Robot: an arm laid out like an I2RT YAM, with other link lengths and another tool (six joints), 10 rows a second.
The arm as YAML. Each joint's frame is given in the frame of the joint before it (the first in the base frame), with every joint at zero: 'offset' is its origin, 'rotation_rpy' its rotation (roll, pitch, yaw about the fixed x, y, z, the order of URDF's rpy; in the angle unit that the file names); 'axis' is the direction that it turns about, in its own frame. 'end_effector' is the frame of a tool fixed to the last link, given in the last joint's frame.
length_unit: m
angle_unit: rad
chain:
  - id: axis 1
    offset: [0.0, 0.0, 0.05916]
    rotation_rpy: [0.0, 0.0, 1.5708]
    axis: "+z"
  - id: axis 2
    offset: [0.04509, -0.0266, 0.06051]
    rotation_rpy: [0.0, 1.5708, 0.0]
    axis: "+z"
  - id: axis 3
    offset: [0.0, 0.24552, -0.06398]
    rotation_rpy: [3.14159, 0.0, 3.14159]
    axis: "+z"
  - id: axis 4
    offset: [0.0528, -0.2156, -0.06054]
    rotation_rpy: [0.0, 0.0, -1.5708]
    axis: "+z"
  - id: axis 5
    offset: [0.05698, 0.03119, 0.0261]
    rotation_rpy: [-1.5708, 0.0, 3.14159]
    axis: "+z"
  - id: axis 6
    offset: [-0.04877, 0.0, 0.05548]
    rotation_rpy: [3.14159, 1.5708, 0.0]
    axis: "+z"
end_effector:
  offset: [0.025, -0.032, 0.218]
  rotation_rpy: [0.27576, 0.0, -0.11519]
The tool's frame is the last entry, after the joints.
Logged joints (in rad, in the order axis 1, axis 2, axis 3, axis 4, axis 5, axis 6), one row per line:
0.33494 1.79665 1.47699 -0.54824 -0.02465 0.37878
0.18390 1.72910 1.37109 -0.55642 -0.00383 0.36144
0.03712 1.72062 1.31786 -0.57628 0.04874 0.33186
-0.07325 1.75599 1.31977 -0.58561 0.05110 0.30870
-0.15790 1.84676 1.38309 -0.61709 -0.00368 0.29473
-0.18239 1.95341 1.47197 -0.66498 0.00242 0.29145
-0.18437 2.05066 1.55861 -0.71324 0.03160 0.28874
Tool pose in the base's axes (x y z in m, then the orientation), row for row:
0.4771 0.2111 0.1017 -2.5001 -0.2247 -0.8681
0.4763 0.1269 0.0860 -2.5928 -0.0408 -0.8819
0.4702 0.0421 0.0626 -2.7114 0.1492 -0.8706
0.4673 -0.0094 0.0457 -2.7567 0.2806 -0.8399
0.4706 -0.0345 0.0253 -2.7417 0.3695 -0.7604
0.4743 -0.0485 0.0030 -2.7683 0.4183 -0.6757
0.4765 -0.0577 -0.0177 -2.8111 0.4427 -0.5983
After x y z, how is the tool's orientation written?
As a rotation vector, in radians.
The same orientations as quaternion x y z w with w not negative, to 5 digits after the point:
-0.91368 -0.08212 -0.31725 0.24039
-0.92751 -0.01460 -0.31548 0.19995
-0.94084 0.05177 -0.30209 0.14447
-0.94488 0.09618 -0.28788 0.12277
-0.94674 0.12759 -0.26258 0.13583
-0.95298 0.14400 -0.23261 0.13037
-0.96010 0.15120 -0.20434 0.11655

